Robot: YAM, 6 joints.
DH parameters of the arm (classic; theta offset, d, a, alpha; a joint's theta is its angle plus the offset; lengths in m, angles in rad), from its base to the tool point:
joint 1: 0 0.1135 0.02 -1.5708
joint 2: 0 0 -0.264 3.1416
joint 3: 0.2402 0 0.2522 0
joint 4: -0.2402 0 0.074 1.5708
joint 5: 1.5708 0 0 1.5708
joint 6: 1.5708 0.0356 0 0
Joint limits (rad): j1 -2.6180..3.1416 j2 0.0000..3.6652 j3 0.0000..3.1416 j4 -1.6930..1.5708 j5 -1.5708..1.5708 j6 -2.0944..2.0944
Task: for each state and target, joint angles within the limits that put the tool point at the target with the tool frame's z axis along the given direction. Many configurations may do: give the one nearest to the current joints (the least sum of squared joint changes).
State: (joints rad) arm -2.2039 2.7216 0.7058 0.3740 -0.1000 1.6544
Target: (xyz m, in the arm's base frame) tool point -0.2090 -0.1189 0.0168 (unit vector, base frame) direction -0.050 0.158 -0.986
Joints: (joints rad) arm -2.6005 2.0135 0.6607 -0.2570 0.1619 1.6544
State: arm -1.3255 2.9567 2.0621 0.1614 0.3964 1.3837
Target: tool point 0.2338 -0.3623 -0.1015 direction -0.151 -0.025 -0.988
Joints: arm -0.9862 2.8229 1.7375 -0.5485 0.1402 1.3837
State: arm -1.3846 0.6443 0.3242 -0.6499 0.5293 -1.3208
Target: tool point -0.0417 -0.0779 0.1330 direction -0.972 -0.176 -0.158
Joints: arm -1.6697 0.1175 0.0023 -0.4124 1.2517 -1.3208
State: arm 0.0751 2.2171 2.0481 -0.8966 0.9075 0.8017
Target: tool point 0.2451 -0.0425 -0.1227 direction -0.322 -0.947 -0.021
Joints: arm -0.0343 3.0746 1.4515 -1.4460 1.2766 0.8017
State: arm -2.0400 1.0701 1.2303 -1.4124 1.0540 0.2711
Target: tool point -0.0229 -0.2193 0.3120 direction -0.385 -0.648 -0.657
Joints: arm -1.6176 1.0776 1.0021 -0.7036 0.3622 0.2711
